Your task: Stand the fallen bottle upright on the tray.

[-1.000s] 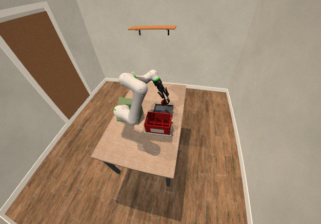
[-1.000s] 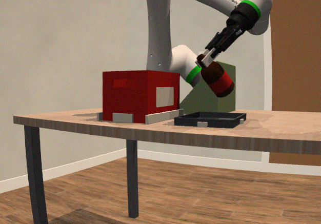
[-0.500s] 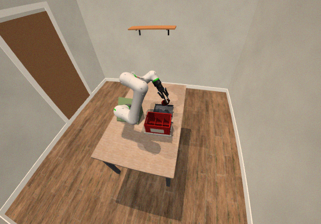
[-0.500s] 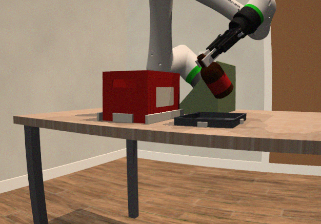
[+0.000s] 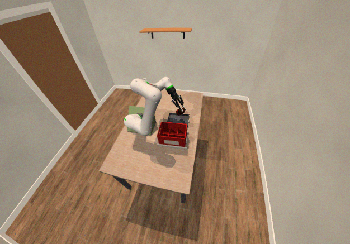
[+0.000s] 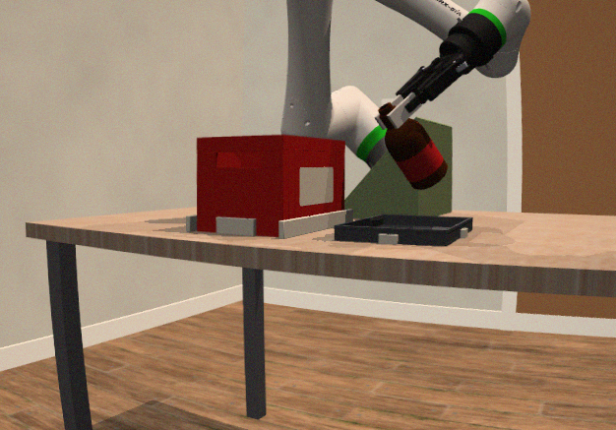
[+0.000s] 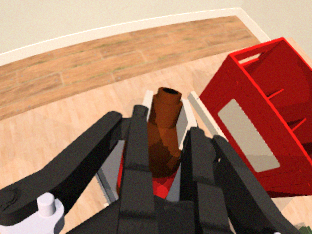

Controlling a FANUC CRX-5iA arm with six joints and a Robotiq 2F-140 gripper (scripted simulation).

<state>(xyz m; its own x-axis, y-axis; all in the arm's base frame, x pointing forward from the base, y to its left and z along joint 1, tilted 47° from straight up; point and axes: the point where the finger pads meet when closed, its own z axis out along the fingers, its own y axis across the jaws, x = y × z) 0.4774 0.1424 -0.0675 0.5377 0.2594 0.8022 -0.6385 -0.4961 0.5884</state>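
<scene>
Now: the brown bottle 50 mm below my hand, 20 mm behind it and 10 mm to the left of it. Round my hand: dark tray (200 mm below, 60 mm behind, 10 mm to the left); then red crate (270 mm to the right, 130 mm below, 70 mm behind).
</scene>
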